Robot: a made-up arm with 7 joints.
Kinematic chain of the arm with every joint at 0, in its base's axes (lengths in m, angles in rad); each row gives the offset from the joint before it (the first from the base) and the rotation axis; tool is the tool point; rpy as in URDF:
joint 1: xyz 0 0 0.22 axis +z
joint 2: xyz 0 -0.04 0.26 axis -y
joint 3: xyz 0 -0.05 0.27 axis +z
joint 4: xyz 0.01 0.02 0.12 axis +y
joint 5: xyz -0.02 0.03 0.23 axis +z
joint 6: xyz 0 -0.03 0.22 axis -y
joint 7: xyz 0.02 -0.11 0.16 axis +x
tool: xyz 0 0 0 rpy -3.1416 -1.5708 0
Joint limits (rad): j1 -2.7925..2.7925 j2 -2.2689..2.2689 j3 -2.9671..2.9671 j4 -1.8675..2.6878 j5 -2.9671..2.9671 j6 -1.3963..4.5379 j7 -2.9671..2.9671
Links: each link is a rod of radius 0.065 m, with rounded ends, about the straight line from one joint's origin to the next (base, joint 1, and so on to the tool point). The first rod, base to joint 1, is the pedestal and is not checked.
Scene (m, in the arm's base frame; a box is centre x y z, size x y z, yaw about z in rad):
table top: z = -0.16
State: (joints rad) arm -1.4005 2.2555 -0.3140 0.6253 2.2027 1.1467 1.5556
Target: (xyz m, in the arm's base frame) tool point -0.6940 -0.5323 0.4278
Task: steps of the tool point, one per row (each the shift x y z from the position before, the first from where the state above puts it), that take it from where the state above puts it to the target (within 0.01 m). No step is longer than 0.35 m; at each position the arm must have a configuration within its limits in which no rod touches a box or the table.
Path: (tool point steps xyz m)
1: -0.2603 -0.1722 0.0286
2: -0.1827 -0.2562 0.0204
3: -0.0789 -0.3058 0.0116
4: 0.0358 -0.3134 0.0026
5: 0.1444 -0.2783 -0.0063

